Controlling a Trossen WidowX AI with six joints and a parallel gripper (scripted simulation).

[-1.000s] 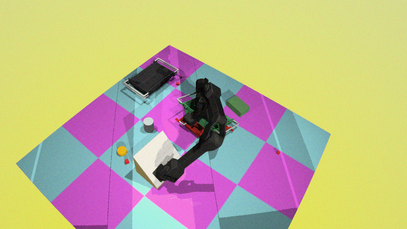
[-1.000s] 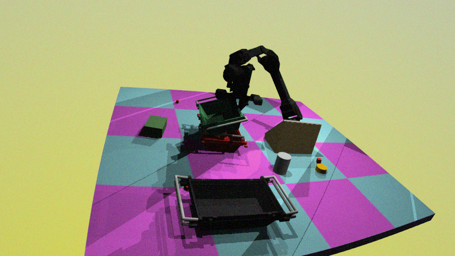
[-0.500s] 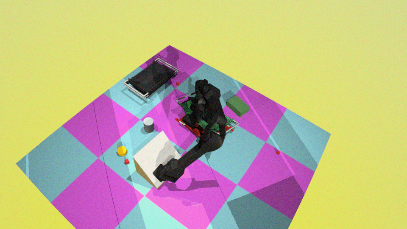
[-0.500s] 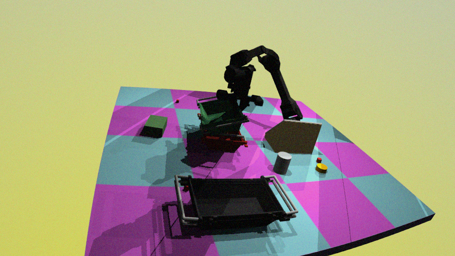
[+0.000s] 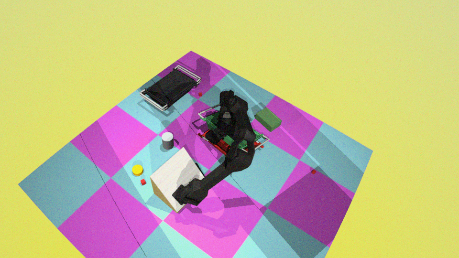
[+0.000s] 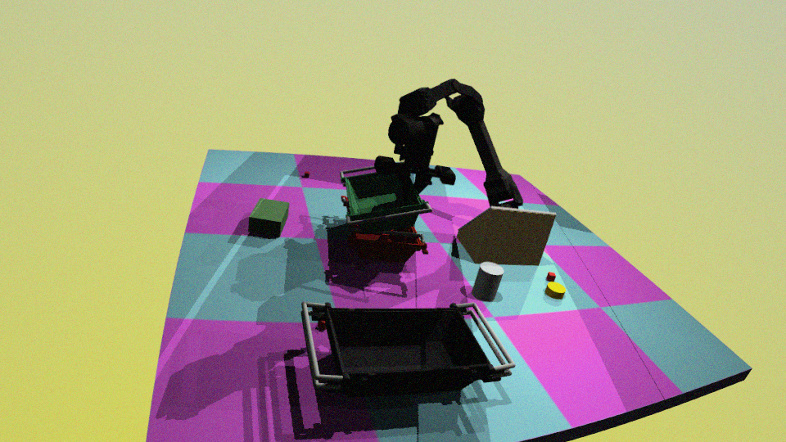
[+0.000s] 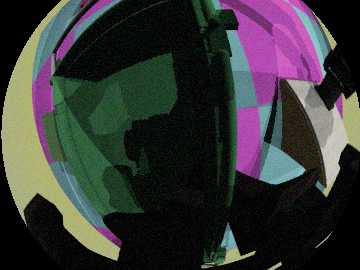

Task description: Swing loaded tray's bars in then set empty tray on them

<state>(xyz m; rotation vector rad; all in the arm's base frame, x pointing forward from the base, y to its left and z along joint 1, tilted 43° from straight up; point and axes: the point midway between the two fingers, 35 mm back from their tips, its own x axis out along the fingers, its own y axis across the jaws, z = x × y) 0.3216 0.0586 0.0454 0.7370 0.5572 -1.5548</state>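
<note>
Right now my gripper tip is 70 mm short of the green tray, 10 mm to the left of it and 10 mm below it. From my gripper tip the other things lie so: green block (320 mm ahead, 90 mm below, 80 mm to the right); then grey cylinder (230 mm to the left, 130 mm behind, 80 mm below); then yellow disc (330 mm behind, 240 mm to the left, 100 mm below).
</note>
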